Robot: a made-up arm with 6 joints. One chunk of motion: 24 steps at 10 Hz.
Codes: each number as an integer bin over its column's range. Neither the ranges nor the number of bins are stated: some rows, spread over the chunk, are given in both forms.
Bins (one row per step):
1: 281 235 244 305 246 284
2: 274 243 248 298 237 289
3: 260 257 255 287 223 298
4: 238 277 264 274 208 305
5: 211 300 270 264 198 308
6: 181 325 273 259 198 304
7: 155 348 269 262 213 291
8: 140 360 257 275 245 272
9: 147 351 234 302 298 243
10: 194 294 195 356 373 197
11: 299 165 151 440 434 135
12: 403 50 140 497 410 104
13: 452 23 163 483 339 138
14: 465 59 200 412 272 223
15: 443 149 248 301 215 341
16: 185 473 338 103 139 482
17: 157 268 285 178 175 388
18: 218 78 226 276 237 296
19: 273 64 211 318 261 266
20: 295 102 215 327 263 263
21: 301 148 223 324 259 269
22: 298 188 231 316 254 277
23: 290 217 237 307 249 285
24: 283 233 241 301 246 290
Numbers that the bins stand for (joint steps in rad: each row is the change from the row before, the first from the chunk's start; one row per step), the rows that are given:
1: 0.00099 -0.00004 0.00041 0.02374 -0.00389 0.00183
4: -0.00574 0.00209 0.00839 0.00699 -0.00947 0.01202
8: -0.02108 0.00632 0.00560 0.00753 -0.00404 -0.00399
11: 0.00381 -0.00360 -0.03672 0.09665 0.02370 -0.07048
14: 0.02980 -0.00900 -0.01716 0.08153 -0.00008 -0.02777
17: -0.01842 0.00164 0.01678 -0.04486 -0.01432 0.05231
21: 0.00412 -0.00447 -0.00797 0.03400 -0.00199 -0.00545
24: 0.00131 -0.00014 -0.00079 0.02158 -0.00389 0.00474
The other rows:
2: -0.00010 0.00036 0.00201 0.01995 -0.00522 0.00426
3: -0.00230 0.00108 0.00480 0.01401 -0.00727 0.00863
5: -0.00997 0.00326 0.01079 0.00159 -0.01094 0.01348
6: -0.01466 0.00454 0.01199 -0.00111 -0.01094 0.01154
7: -0.01873 0.00571 0.01039 0.00051 -0.00874 0.00523
9: -0.01999 0.00586 -0.00358 0.02212 0.00374 -0.01807
10: -0.01263 0.00296 -0.01915 0.05128 0.01475 -0.04039
12: 0.02009 -0.00946 -0.04111 0.12744 0.02018 -0.08553
13: 0.02776 -0.01083 -0.03193 0.11988 0.00976 -0.06903
15: 0.02635 -0.00442 0.00201 0.02158 -0.00844 0.02950
16: -0.01404 0.01207 0.03794 -0.08537 -0.01960 0.09793
18: -0.00887 -0.00803 -0.00678 0.00807 -0.00522 0.00766
19: -0.00026 -0.00874 -0.01277 0.03076 -0.00169 -0.00690
20: 0.00318 -0.00681 -0.01117 0.03562 -0.00140 -0.00836
22: 0.00365 -0.00243 -0.00478 0.02968 -0.00272 -0.00157
23: 0.00240 -0.00096 -0.00239 0.02482 -0.00345 0.00232

